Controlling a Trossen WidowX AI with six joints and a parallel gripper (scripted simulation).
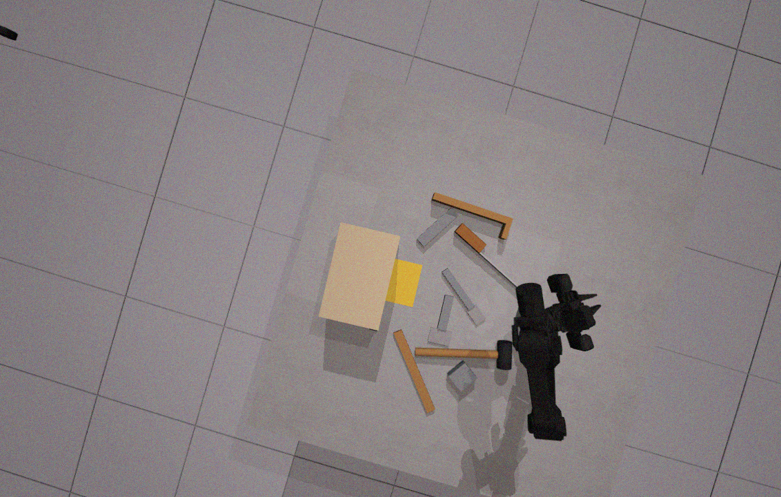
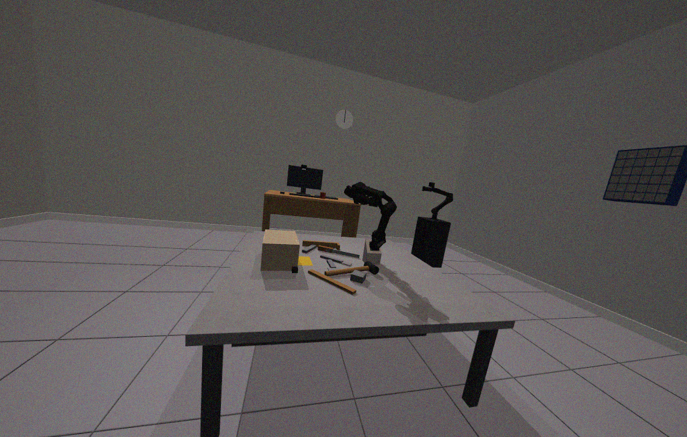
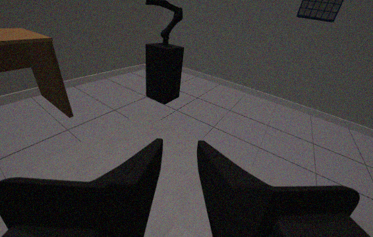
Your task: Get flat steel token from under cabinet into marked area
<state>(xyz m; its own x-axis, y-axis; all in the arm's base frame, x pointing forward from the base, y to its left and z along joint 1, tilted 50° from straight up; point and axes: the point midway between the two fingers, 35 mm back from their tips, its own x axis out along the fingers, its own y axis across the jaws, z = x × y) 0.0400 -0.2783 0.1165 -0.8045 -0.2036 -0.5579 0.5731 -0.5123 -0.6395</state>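
My gripper tip is now 39 cm short of the grey bar, 39 cm above it and 10 cm to the left of it. Also, from my gripper tip: grey l-shaped bracket: 39 cm below, 28 cm ahead, 22 cm to the left; grey block: 38 cm below, 37 cm to the left, 17 cm ahead; wooden stick: 40 cm to the left, 39 cm below, 33 cm ahead.
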